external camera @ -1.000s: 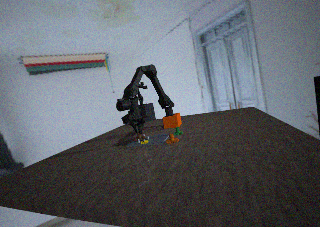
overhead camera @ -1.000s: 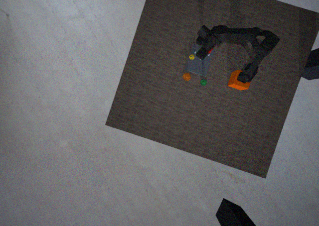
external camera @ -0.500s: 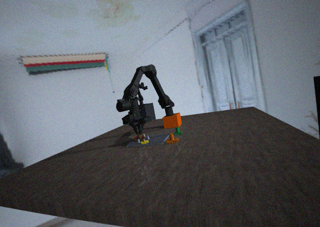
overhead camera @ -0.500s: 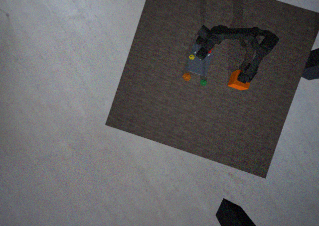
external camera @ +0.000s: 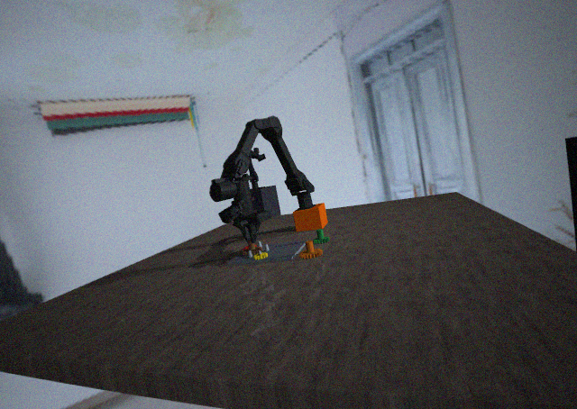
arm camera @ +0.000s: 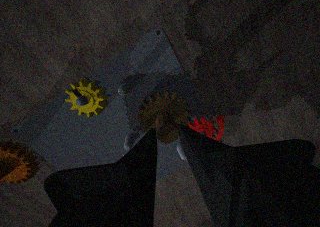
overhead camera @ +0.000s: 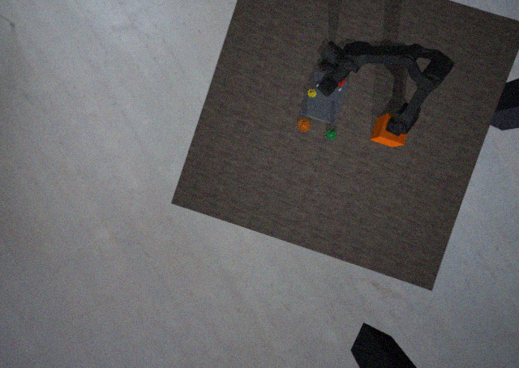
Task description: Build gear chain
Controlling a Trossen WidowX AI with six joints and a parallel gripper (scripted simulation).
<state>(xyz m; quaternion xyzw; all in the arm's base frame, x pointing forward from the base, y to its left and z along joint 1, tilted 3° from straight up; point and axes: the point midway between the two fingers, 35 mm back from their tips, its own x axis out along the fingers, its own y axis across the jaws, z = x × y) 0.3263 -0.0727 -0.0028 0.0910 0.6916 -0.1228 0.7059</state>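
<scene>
Now: the brown gear 10 mm below my gripper tip. From my gripper tip the other things lie so: red gear: 40 mm behind, 30 mm to the right, 20 mm below; then yellow gear: 60 mm ahead, 70 mm to the left, 20 mm below; then orange gear: 30 mm ahead, 220 mm to the left, 20 mm below.
</scene>
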